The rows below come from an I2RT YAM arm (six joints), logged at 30 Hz.
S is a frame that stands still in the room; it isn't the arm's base.
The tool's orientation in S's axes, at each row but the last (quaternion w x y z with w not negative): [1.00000 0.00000 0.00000 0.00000]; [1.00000 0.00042 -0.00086 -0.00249]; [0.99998 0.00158 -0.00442 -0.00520]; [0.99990 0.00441 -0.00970 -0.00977]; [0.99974 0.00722 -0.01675 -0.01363]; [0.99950 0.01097 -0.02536 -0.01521]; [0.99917 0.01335 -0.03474 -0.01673]
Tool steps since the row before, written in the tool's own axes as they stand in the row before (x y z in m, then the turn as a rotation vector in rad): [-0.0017 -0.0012 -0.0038 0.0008 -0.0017 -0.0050]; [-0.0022 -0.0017 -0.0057 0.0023 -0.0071 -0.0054]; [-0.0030 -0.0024 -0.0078 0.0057 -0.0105 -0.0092]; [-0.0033 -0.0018 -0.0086 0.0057 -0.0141 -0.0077]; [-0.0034 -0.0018 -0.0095 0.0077 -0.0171 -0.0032]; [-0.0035 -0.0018 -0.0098 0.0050 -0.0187 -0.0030]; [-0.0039 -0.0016 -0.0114 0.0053 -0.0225 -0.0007]
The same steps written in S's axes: [-0.0017 -0.0012 -0.0038 0.0008 -0.0017 -0.0050]; [-0.0022 -0.0017 -0.0057 0.0023 -0.0071 -0.0054]; [-0.0030 -0.0023 -0.0078 0.0057 -0.0105 -0.0092]; [-0.0032 -0.0017 -0.0087 0.0056 -0.0141 -0.0077]; [-0.0031 -0.0016 -0.0096 0.0073 -0.0173 -0.0032]; [-0.0030 -0.0015 -0.0100 0.0046 -0.0188 -0.0032]; [-0.0031 -0.0012 -0.0117 0.0046 -0.0226 -0.0010]
